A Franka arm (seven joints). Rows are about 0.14 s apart.
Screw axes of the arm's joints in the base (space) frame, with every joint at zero. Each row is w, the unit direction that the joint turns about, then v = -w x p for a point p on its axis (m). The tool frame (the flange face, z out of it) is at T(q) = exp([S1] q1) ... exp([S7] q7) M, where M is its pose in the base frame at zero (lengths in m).
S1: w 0 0 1 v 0 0 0
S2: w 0 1 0 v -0.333 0 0
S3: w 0 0 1 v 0 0 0
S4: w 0 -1 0 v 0.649 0 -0.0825
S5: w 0 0 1 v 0 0 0
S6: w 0 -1 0 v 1.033 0 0
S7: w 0 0 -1 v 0 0.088 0
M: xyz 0.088 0 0.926 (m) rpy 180 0 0 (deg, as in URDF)
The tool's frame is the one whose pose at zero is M.
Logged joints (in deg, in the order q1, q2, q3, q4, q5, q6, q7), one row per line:
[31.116, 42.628, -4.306, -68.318, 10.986, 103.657, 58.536]
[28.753, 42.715, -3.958, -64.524, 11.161, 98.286, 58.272]
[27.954, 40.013, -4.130, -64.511, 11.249, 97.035, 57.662]
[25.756, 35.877, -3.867, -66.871, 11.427, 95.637, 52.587]
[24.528, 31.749, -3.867, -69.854, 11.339, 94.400, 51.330]
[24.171, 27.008, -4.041, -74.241, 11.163, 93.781, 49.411]
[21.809, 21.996, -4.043, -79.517, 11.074, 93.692, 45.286]
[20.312, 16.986, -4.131, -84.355, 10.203, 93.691, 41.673]
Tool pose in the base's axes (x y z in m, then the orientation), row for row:
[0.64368, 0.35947, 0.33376, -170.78, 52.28, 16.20]
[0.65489, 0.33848, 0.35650, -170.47, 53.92, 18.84]
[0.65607, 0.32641, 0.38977, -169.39, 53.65, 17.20]
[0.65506, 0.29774, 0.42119, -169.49, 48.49, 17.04]
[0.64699, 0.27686, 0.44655, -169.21, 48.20, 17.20]
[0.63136, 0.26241, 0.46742, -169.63, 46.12, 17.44]
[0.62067, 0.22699, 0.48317, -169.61, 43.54, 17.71]
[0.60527, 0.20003, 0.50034, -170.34, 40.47, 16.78]
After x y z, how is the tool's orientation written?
As a rotation vector, in degrees.
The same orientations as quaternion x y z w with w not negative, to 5 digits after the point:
[-0.95227, 0.29151, 0.09033, 0.00579]
[-0.94819, 0.29991, 0.10479, 0.00188]
[-0.94881, 0.30051, 0.09634, 0.01297]
[-0.95666, 0.27370, 0.09618, 0.02520]
[-0.95680, 0.27255, 0.09726, 0.02810]
[-0.95985, 0.26097, 0.09868, 0.02922]
[-0.96309, 0.24723, 0.10056, 0.03488]
[-0.96786, 0.22995, 0.09534, 0.03591]

